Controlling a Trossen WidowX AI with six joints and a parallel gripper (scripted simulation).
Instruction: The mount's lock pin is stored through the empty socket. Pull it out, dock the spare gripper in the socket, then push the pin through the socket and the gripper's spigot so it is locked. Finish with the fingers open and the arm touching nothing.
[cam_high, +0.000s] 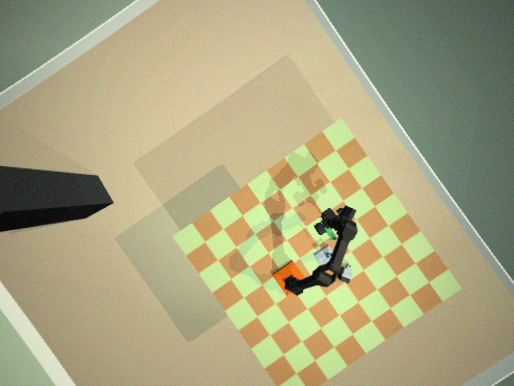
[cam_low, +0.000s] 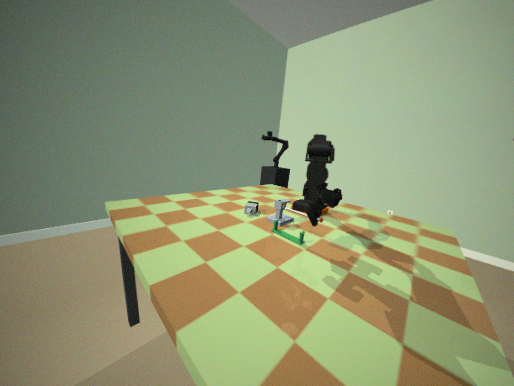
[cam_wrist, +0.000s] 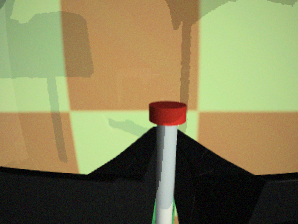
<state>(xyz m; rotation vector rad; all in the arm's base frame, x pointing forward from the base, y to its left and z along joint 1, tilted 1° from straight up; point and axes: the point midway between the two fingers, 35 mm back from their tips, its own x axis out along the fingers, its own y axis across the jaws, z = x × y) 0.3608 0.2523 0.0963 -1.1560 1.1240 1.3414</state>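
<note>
My gripper tip is now 100 mm to the left of the green rest, 60 mm above it and 10 mm short of it. Also, from my gripper tip: mount (230 mm to the right, 90 mm behind, 30 mm below); then spare gripper (380 mm to the right, 60 mm below, 30 mm behind).
</note>
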